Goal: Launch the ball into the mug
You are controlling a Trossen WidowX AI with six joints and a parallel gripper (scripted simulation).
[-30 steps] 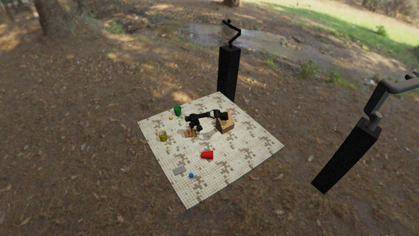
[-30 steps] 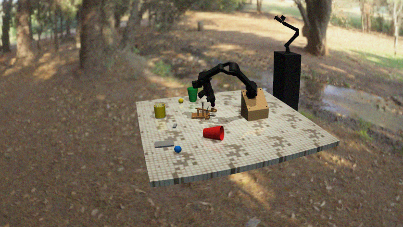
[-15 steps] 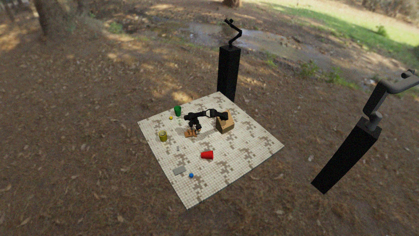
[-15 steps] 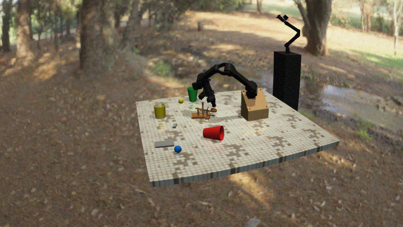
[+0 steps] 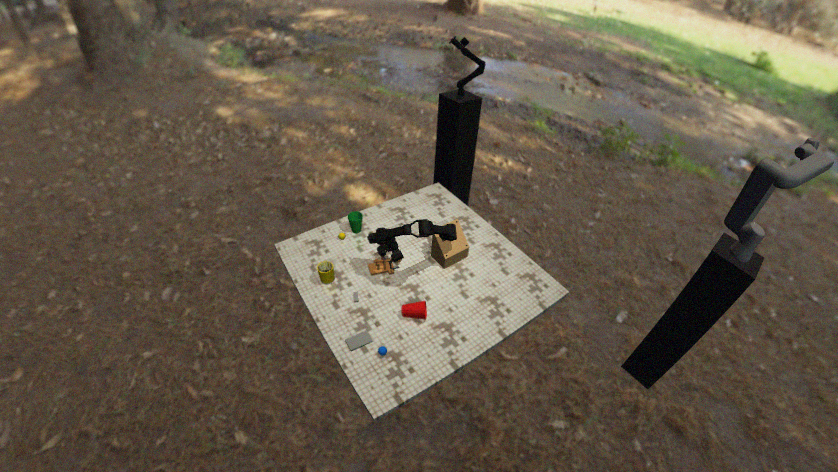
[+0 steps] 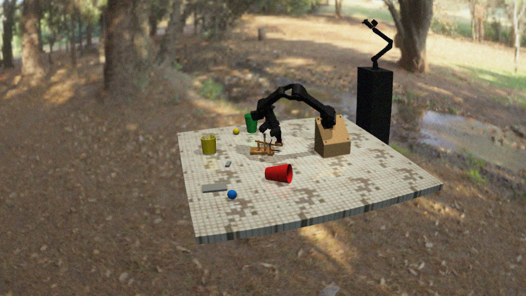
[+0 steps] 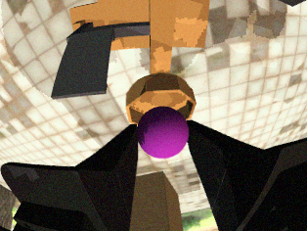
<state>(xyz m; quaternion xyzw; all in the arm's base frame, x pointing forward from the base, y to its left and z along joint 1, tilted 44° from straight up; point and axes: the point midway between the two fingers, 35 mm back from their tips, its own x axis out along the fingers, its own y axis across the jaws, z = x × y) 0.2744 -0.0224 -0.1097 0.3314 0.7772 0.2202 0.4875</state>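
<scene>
Now: the purple ball 10 mm above my gripper tip. Also, from my gripper tip: orange catapult: 70 mm ahead, 20 mm below; small grey block: 330 mm ahead, 70 mm to the left, 60 mm below; green cup: 410 mm to the right, 50 mm ahead, 40 mm below.
</scene>
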